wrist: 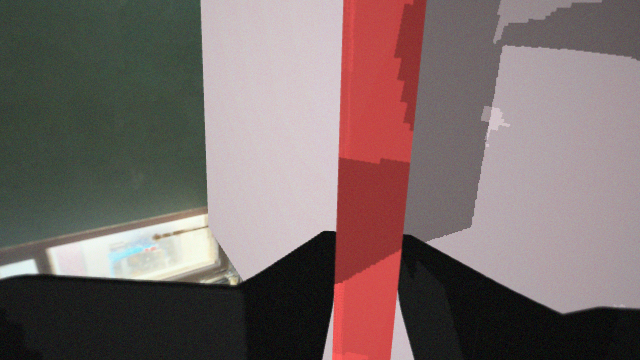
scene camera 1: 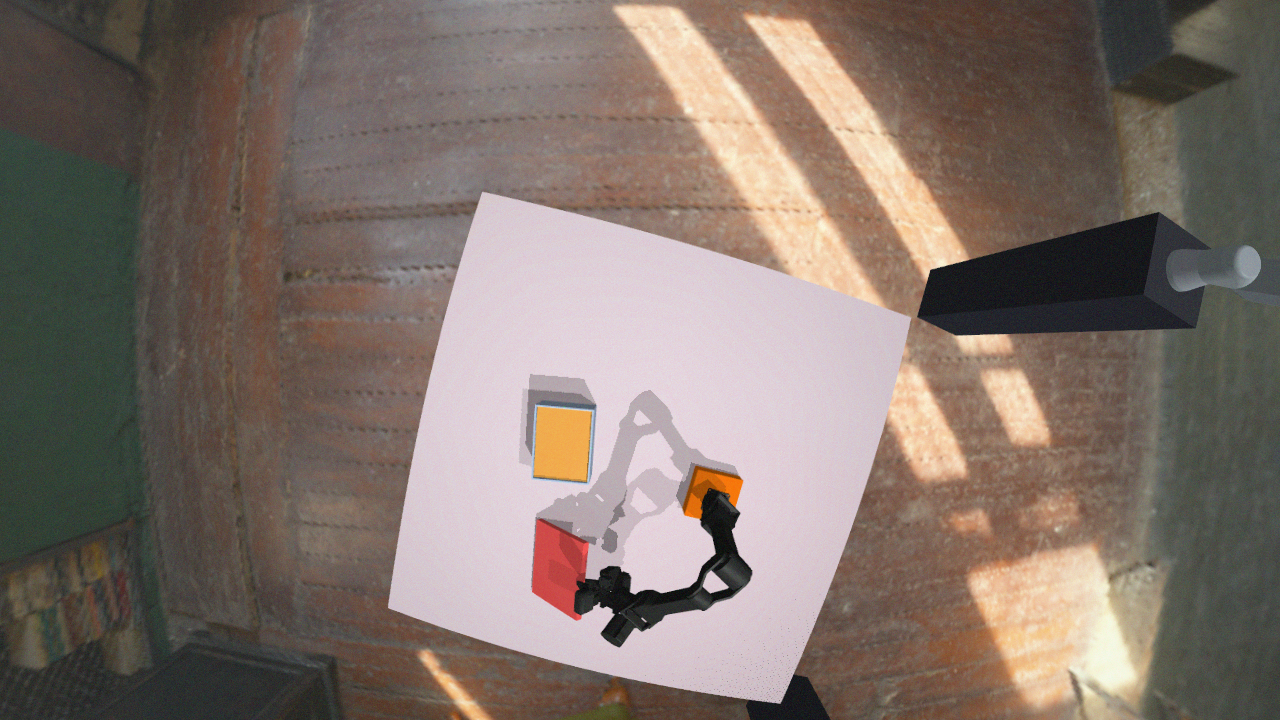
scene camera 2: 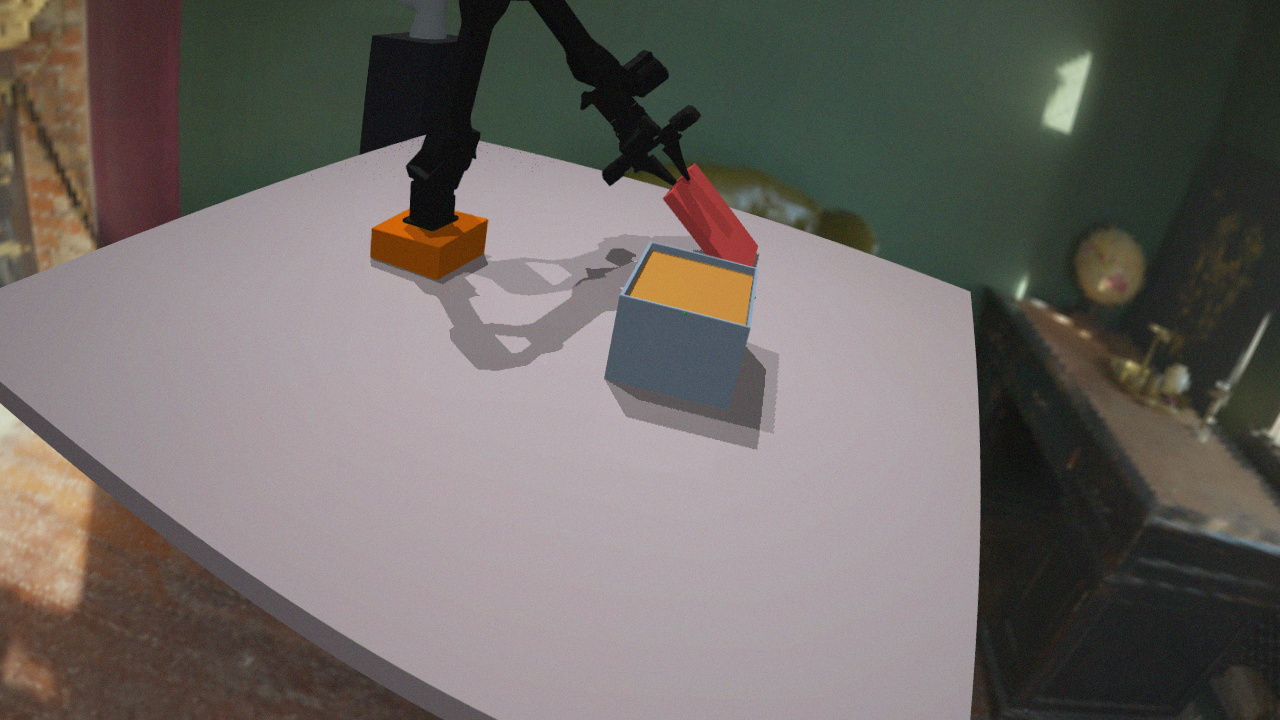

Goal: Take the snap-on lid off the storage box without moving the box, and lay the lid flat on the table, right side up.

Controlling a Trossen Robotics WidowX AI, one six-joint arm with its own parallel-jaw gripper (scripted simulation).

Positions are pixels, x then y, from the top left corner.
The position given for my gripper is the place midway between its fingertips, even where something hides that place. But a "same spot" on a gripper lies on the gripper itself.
Scene:
My gripper shows in the wrist view, in scene camera 1 and in scene camera 2 (684, 183). A red lid shows in the wrist view (381, 54), in scene camera 1 and in scene camera 2. The same spot on my gripper: (scene camera 1: 593, 584) is (wrist: 184, 334). One and the same spot on the red lid: (scene camera 1: 560, 560) is (scene camera 2: 711, 220).

